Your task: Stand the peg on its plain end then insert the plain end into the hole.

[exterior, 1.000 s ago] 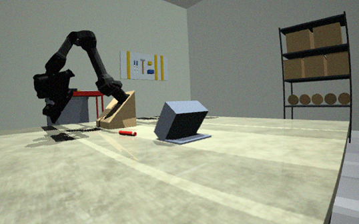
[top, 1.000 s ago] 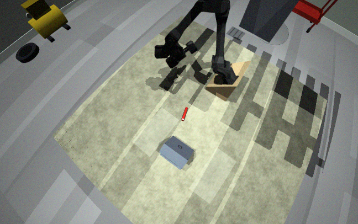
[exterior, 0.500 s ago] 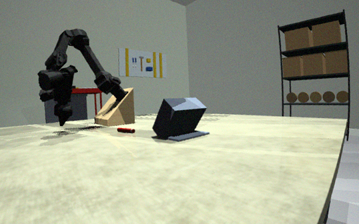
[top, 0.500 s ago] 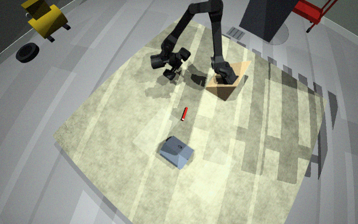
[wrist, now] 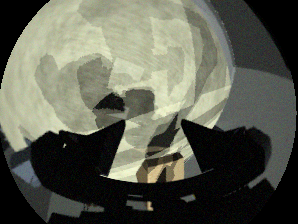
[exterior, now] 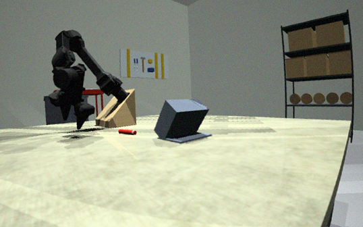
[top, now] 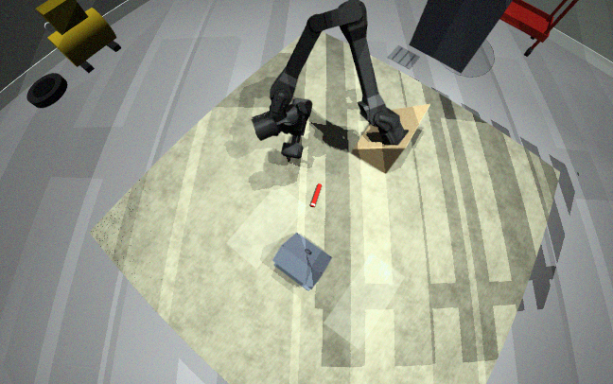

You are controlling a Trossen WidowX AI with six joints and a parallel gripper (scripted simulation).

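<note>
Right now the red peg is 140 mm ahead of my gripper tip, 180 mm to the left of it and 30 mm below it. From my gripper tip the other things lie so: blue-grey sloped panel: 310 mm ahead, 280 mm to the left, 10 mm above.
</note>
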